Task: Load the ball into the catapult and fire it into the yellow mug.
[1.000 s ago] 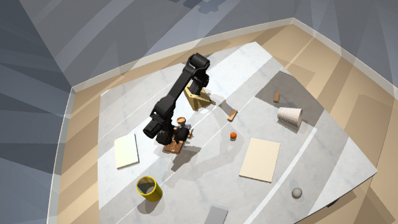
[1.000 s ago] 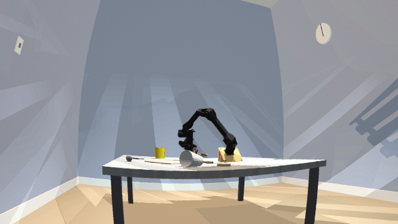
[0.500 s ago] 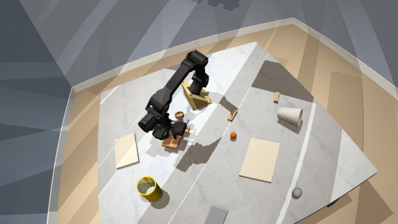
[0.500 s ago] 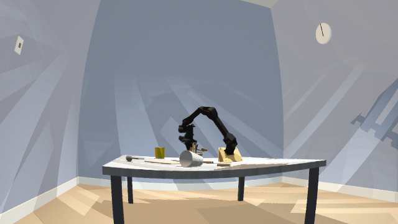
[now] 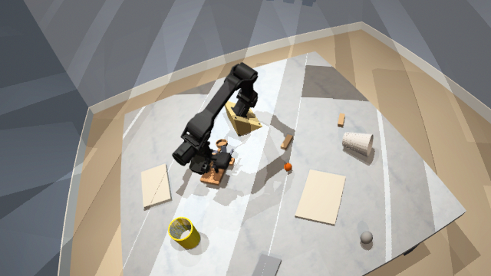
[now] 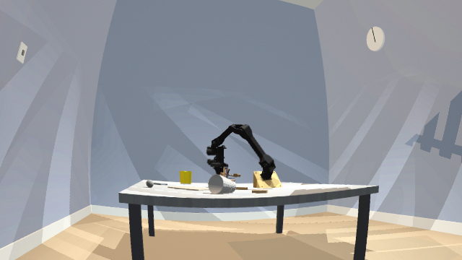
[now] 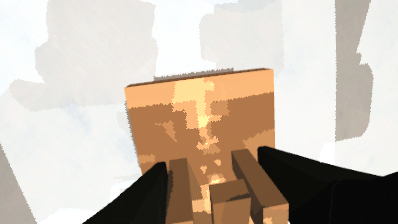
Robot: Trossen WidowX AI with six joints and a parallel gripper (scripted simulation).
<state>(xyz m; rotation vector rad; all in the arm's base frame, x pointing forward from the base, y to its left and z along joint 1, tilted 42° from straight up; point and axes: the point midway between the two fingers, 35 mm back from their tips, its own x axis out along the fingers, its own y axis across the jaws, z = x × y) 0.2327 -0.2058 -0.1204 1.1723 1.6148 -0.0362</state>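
My gripper tip is 12 cm short of the orange ball, 27 cm to the right of it and 5 cm above it. Round my gripper tip: catapult: 4 cm behind, 6 cm to the left, 2 cm above; then yellow mug: 20 cm ahead, 19 cm to the right, 4 cm below; then flat tan board: 30 cm ahead, 31 cm to the left, 6 cm below.
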